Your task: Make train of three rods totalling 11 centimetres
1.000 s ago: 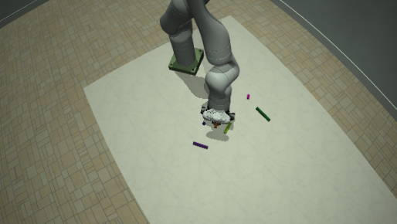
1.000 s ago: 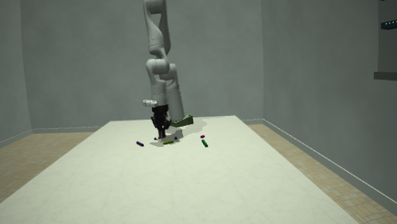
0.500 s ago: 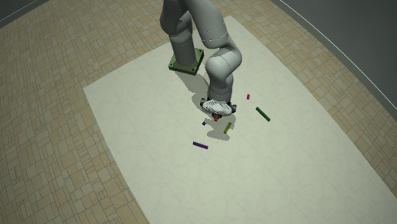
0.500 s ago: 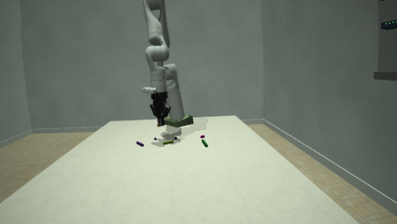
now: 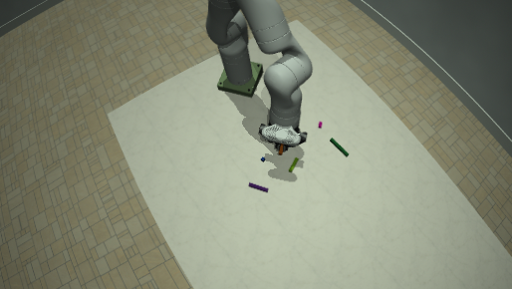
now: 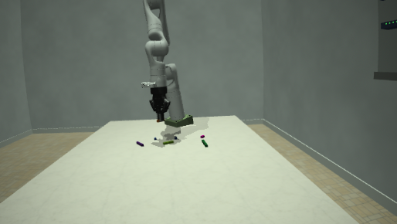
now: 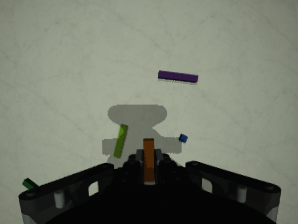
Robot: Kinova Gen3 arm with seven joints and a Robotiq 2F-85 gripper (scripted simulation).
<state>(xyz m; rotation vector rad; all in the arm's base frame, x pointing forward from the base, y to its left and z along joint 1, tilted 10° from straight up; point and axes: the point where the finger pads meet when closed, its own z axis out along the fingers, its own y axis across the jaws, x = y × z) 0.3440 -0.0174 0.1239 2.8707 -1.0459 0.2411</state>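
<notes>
My hand is 19 cm to the right of the magenta rod, 11 cm above it and 6 cm past it. Also, from my hand: lime rod: 11 cm below, 3 cm to the left, 3 cm ahead; orange rod: 1 cm below; purple rod: 11 cm below, 10 cm to the right, 4 cm ahead.
</notes>
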